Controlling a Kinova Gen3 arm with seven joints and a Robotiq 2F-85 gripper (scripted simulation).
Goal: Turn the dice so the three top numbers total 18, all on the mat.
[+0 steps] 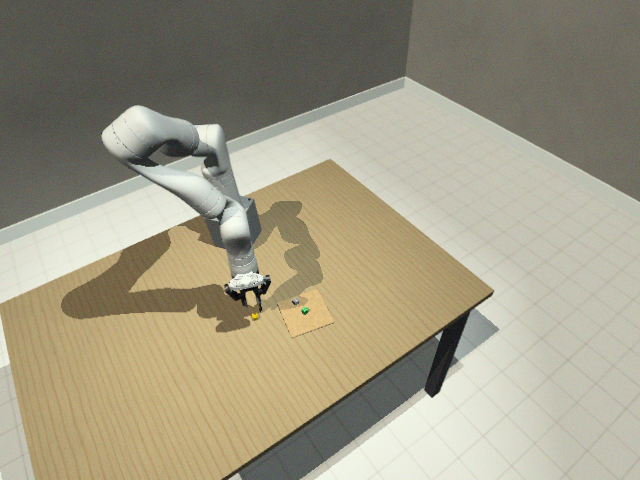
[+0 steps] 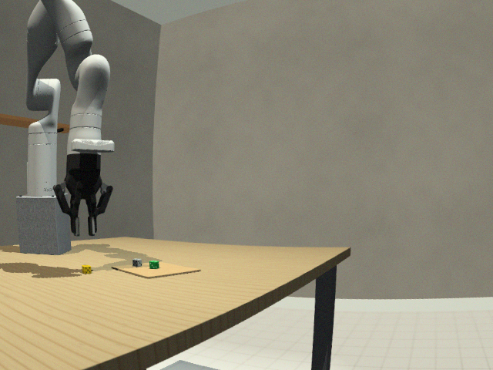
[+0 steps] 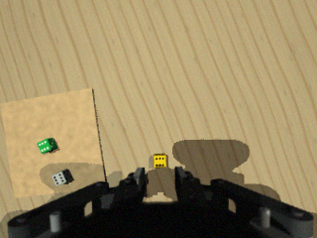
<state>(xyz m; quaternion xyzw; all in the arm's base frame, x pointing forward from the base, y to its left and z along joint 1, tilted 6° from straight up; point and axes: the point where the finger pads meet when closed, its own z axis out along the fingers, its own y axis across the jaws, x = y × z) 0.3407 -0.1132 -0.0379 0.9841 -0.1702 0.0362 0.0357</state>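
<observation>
Right now my hand is 90 mm above the yellow die. Round my hand: white die (30 mm ahead, 130 mm to the left, 80 mm below); then tan mat (70 mm ahead, 140 mm to the left, 90 mm below); then green die (70 mm ahead, 140 mm to the left, 80 mm below).
</observation>
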